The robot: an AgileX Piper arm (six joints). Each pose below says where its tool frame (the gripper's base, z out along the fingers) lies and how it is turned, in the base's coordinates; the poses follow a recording.
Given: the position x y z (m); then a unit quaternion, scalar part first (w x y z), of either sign.
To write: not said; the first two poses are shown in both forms.
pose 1, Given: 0.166 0.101 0.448 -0.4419 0.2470 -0.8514 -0.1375
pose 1, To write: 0.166 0.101 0.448 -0.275 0.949 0.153 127.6
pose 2, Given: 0.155 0.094 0.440 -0.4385 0.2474 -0.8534 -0.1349
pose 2, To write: 0.155 0.094 0.440 -0.275 0.950 0.150 128.0
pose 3, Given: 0.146 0.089 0.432 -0.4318 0.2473 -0.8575 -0.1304
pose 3, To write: 0.146 0.089 0.432 -0.274 0.951 0.145 128.8
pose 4, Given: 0.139 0.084 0.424 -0.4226 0.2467 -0.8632 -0.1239
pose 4, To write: 0.139 0.084 0.424 -0.272 0.952 0.137 130.0
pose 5, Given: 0.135 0.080 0.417 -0.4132 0.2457 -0.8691 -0.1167
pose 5, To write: 0.135 0.080 0.417 -0.270 0.954 0.128 131.2
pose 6, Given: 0.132 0.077 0.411 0.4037 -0.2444 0.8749 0.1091
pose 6, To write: 0.132 0.077 0.411 -0.267 0.956 0.119 132.4
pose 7, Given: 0.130 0.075 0.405 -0.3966 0.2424 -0.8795 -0.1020
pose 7, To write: 0.130 0.075 0.405 -0.264 0.958 0.111 133.3
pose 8, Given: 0.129 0.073 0.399 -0.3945 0.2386 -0.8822 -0.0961
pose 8, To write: 0.129 0.073 0.399 -0.260 0.960 0.105 133.5
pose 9, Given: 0.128 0.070 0.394 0.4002 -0.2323 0.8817 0.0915
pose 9, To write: 0.128 0.070 0.394 -0.254 0.962 0.100 132.8
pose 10, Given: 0.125 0.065 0.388 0.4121 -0.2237 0.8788 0.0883
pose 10, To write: 0.125 0.065 0.388 -0.246 0.965 0.097 131.3
